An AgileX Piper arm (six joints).
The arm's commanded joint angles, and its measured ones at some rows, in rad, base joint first. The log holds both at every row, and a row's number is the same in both.
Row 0, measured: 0.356 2.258 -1.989 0.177 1.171 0.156
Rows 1 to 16, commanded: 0.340 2.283 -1.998 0.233 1.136 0.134; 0.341 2.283 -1.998 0.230 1.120 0.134; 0.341 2.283 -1.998 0.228 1.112 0.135; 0.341 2.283 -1.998 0.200 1.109 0.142; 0.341 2.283 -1.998 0.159 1.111 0.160; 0.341 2.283 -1.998 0.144 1.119 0.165; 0.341 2.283 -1.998 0.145 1.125 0.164; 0.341 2.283 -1.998 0.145 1.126 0.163; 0.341 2.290 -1.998 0.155 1.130 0.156; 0.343 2.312 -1.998 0.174 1.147 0.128; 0.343 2.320 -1.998 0.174 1.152 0.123; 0.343 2.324 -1.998 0.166 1.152 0.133; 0.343 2.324 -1.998 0.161 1.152 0.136; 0.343 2.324 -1.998 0.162 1.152 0.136; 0.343 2.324 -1.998 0.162 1.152 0.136; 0.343 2.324 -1.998 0.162 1.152 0.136
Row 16, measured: 0.339 2.325 -1.994 0.173 1.149 0.141
